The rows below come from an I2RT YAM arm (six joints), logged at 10 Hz.
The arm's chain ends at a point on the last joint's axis. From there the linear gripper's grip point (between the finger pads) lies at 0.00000 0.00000 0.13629 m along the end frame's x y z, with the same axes.
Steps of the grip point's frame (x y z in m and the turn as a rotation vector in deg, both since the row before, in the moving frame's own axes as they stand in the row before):
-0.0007 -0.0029 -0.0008 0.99 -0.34 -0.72
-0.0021 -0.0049 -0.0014 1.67 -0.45 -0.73
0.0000 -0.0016 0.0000 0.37 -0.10 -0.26
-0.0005 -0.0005 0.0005 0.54 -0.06 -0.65
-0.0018 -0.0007 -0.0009 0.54 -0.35 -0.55
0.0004 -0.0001 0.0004 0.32 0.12 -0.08
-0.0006 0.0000 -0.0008 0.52 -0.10 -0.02
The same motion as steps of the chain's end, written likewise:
0.0001 -0.0006 -0.0008 0.99 -0.34 -0.72
-0.0010 -0.0009 -0.0013 1.67 -0.45 -0.73
0.0002 -0.0007 0.0000 0.37 -0.10 -0.26
-0.0003 0.0008 0.0005 0.54 -0.06 -0.65
-0.0010 0.0006 -0.0009 0.54 -0.35 -0.55
0.0001 0.0007 0.0004 0.32 0.12 -0.08
-0.0004 0.0012 -0.0008 0.52 -0.10 -0.02

